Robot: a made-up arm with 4 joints.
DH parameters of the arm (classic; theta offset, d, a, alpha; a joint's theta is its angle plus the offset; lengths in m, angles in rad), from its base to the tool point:
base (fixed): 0 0.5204 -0.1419 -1.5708
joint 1: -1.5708 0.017 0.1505 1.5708
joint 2: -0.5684 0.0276 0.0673 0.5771
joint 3: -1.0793 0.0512 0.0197 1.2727
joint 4: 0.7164 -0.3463 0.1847 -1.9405
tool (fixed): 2.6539 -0.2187 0 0
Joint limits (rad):
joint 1: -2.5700..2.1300
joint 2: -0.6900..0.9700
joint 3: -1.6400..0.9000
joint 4: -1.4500..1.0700
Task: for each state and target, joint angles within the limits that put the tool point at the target. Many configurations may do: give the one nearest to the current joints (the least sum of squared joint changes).
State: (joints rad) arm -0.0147 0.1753 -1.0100 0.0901
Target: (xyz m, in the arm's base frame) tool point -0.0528 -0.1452 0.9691
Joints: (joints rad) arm -0.4327 0.6199 -0.7472 -0.3844
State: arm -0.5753 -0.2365 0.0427 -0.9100
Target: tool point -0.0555 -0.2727 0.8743
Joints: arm -0.4520 -0.5758 -0.1931 -0.6874
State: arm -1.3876 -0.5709 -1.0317 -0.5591
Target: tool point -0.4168 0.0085 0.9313
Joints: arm -1.1074 0.2370 -0.2936 -1.0914
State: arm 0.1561 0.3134 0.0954 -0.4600
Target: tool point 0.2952 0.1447 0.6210
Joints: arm 0.6985 0.9250 -0.5553 -1.1117
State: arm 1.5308 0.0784 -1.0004 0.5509
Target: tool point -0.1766 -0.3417 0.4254
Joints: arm 1.6264 -0.1973 -1.2144 0.6449
